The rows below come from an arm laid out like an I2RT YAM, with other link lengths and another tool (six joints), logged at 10 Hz.
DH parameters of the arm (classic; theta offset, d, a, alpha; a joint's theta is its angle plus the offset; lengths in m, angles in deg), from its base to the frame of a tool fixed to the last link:
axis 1: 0 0.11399 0.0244 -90
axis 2: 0 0 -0.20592 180
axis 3: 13.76 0 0.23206 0
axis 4: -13.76 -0.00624 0.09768 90
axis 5: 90 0.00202 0 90
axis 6: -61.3 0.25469 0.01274 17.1
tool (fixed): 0 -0.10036 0 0
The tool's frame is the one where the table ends.
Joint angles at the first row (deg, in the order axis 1, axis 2, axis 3, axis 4, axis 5, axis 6):
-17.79 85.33 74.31 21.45 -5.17 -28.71
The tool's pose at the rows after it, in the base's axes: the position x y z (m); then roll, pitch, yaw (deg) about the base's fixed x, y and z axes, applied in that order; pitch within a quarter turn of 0, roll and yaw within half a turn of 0:
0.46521 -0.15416 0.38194 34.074 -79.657 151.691
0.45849 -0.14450 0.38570 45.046 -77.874 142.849
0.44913 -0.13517 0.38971 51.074 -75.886 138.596
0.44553 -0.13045 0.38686 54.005 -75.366 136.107
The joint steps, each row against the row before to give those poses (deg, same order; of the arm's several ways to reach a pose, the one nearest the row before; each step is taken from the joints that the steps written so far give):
-0.05 -0.66 -1.75 0.62 -1.50 -1.87
0.00 -2.37 -2.43 0.93 -2.35 -2.15
0.00 -2.92 -2.86 0.99 -1.98 -1.67
0.31 -1.34 -1.91 0.57 -0.21 -0.87

